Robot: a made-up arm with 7 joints.
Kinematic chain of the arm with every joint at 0, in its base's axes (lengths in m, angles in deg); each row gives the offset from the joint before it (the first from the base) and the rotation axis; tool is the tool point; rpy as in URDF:
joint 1: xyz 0 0.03 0.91 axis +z
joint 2: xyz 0 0.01 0.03 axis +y
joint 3: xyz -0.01 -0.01 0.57 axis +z
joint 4: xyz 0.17 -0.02 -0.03 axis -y
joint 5: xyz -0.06 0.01 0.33 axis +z
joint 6: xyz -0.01 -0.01 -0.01 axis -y
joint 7: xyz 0.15 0 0 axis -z
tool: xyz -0.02 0 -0.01 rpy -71.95 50.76 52.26
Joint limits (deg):
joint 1: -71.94..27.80
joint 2: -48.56..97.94
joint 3: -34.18..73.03
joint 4: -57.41..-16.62
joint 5: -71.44..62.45
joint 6: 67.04..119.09
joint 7: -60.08..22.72
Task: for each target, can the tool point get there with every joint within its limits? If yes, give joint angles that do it. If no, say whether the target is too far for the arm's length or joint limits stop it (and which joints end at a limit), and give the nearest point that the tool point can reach.
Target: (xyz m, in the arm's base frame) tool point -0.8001 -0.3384 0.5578
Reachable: no: joint limits stop it (at a limit: joint 1, joint 2, joint 3, joint 4, joint 6, joint 7) | nearest point -0.0985 -0.7638 0.4238 | short by 0.831 m
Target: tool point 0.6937 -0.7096 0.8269
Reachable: yes | joints -53.81 80.52 30.11 -26.27 -51.98 82.30 -36.64
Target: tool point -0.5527 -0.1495 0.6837
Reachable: no: joint limits stop it (at a limit: joint 1, joint 2, joint 3, joint 4, joint 6, joint 7) | nearest point -0.0947 -0.7570 0.4173 | short by 0.806 m
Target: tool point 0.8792 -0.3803 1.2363
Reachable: yes | joints -14.32 50.31 -24.91 -48.21 -37.33 110.70 -38.87
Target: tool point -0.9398 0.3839 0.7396
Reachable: no: joint limits stop it (at a limit: joint 2, joint 3, joint 4, joint 5, joint 6, joint 7) | nearest point -0.6869 0.2887 1.5546 | short by 0.859 m
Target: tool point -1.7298 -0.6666 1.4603
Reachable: no: too far | nearest point -0.7548 -0.1422 1.6028 | short by 1.116 m
